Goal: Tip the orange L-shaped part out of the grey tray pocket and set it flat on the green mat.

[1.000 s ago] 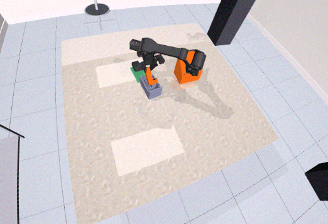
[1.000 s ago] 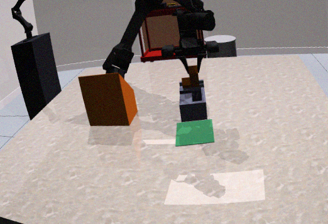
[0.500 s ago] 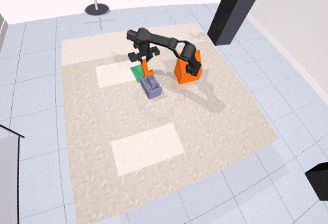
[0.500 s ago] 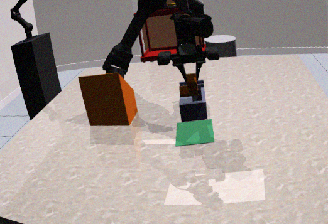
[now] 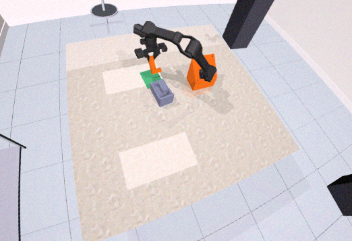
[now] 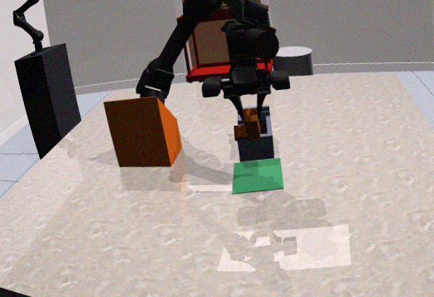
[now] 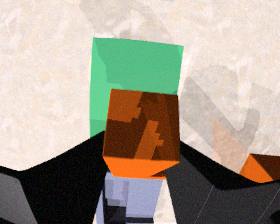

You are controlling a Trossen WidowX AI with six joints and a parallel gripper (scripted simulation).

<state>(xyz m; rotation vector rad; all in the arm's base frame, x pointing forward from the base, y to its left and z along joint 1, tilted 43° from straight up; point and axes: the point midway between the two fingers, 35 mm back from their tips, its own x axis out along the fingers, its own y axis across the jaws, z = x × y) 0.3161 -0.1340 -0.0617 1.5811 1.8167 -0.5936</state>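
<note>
Right now my gripper tip is 17 cm above the green mat and 2 cm to the right of it. The rest, counted from my gripper tip: orange L-shaped part 3 cm to the left, 3 cm below, 2 cm behind.
</note>
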